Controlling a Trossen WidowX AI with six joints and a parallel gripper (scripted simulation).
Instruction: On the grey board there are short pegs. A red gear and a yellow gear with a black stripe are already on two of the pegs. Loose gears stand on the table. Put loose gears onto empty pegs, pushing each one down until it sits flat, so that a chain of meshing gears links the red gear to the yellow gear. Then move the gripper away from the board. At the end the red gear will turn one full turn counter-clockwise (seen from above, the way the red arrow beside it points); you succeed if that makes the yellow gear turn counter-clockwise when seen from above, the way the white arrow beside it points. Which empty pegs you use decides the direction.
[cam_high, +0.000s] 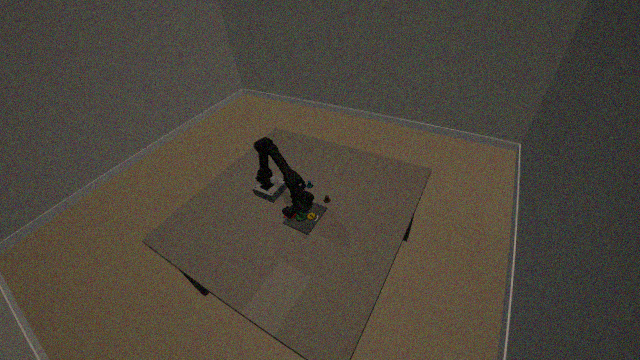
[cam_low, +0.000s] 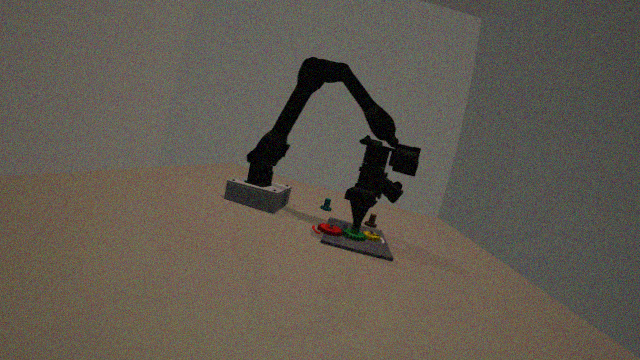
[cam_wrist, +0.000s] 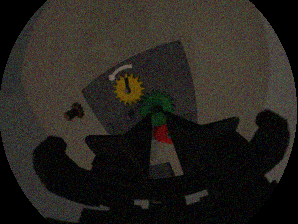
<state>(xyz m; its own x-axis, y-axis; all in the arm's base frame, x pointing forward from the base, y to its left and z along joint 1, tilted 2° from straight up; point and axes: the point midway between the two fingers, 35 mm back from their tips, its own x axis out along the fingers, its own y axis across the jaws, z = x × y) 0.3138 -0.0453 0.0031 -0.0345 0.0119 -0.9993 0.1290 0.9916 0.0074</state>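
Right now my gripper tip is 10 mm above the green gear. Round my gripper tip: yellow gear 40 mm ahead, 30 mm to the left, 20 mm below; brown gear 190 mm to the left, 40 mm ahead, 20 mm below; red gear 60 mm behind, 20 mm below, 10 mm to the right.
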